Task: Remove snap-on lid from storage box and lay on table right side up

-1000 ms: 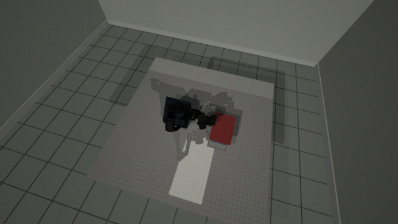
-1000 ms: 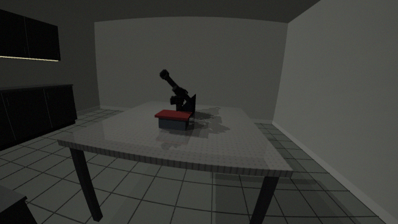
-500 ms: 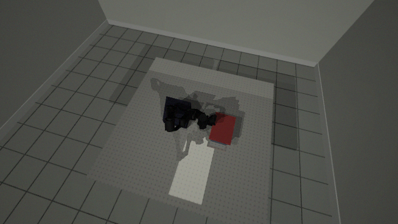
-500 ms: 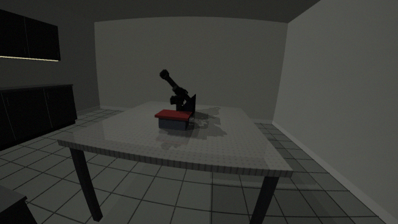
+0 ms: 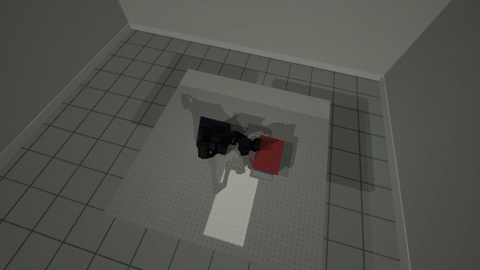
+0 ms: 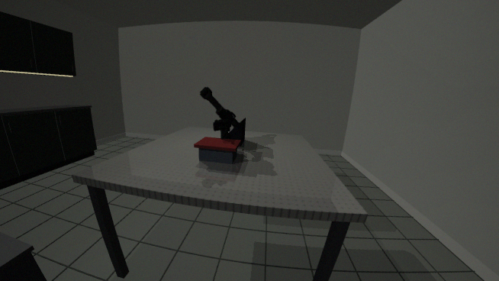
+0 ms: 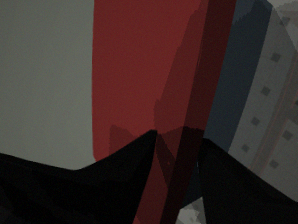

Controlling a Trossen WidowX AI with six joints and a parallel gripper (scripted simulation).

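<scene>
Right now the red lid is 70 mm ahead of my gripper tip and 10 mm to the right of it. Round my gripper tip: blue storage box: 70 mm ahead, 50 mm below, 10 mm to the right.
</scene>
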